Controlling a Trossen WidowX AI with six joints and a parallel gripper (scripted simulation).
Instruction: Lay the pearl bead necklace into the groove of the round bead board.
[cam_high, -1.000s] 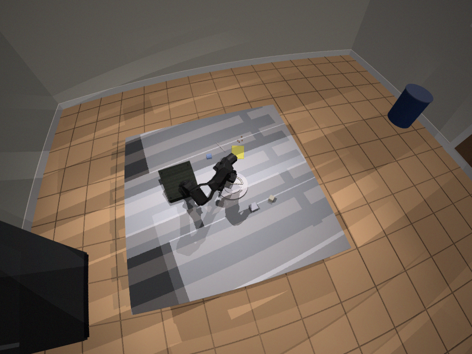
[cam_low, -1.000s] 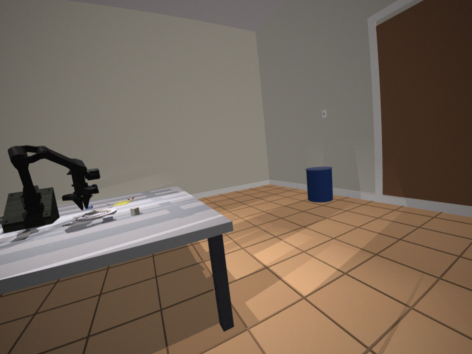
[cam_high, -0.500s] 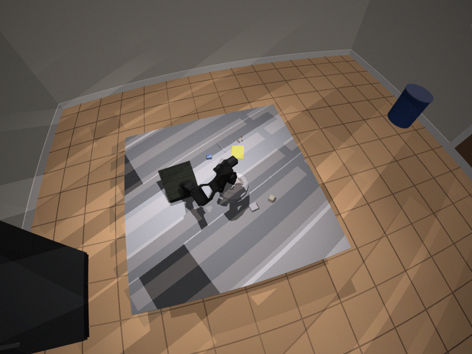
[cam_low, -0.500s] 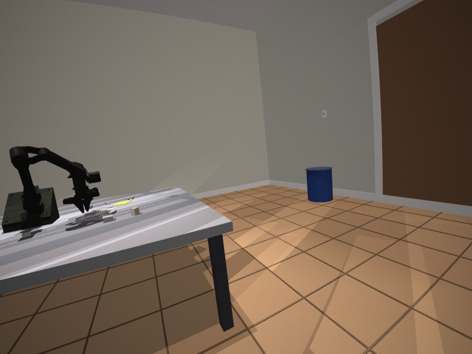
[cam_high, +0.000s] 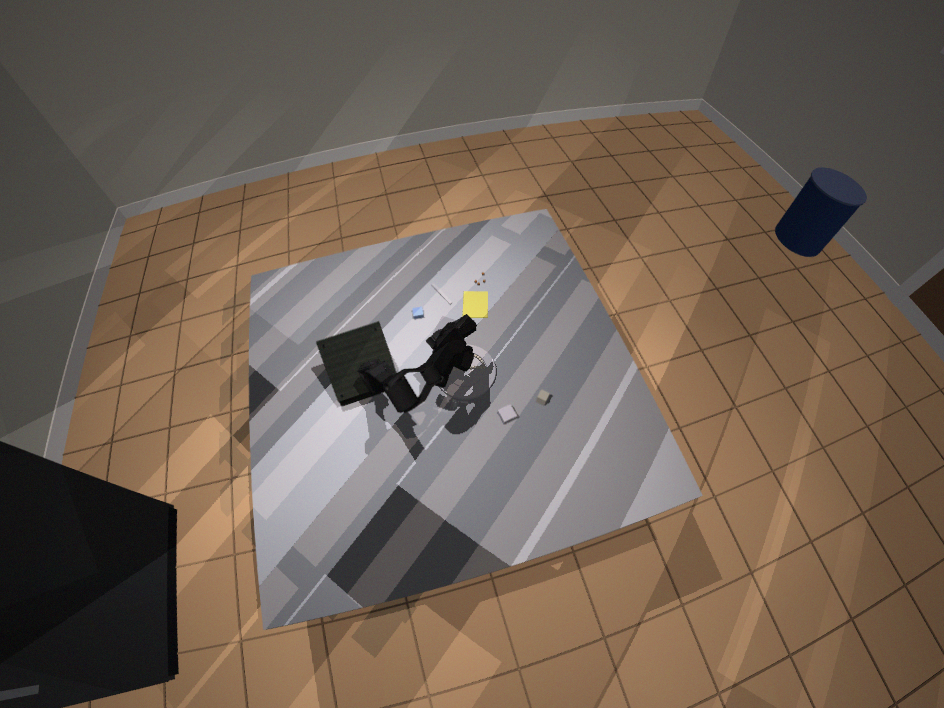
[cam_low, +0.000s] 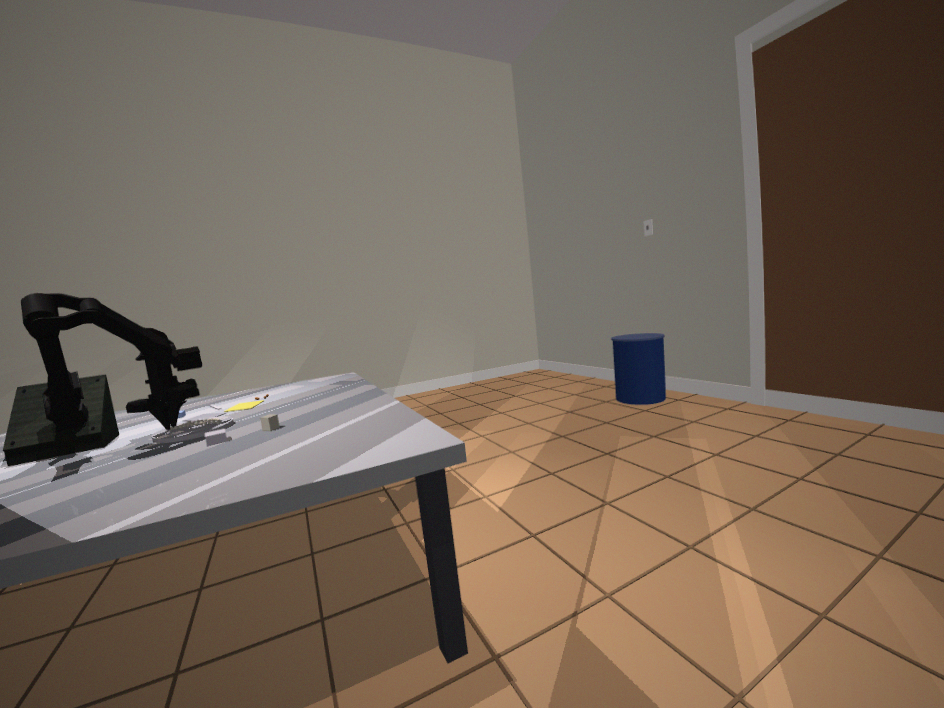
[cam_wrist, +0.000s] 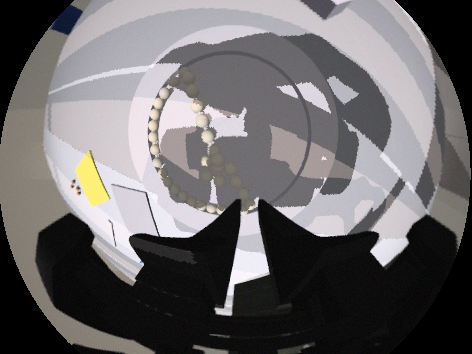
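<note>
Right now the round bead board is 6 cm ahead of my gripper tip, 2 cm to the right of it and 1 cm below it. From my gripper tip the other things lie so: grey card (16 cm to the left, 7 cm ahead, 1 cm below); blue block (27 cm to the left, 2 cm behind, 1 cm below); white block (21 cm to the right, 12 cm ahead).
</note>
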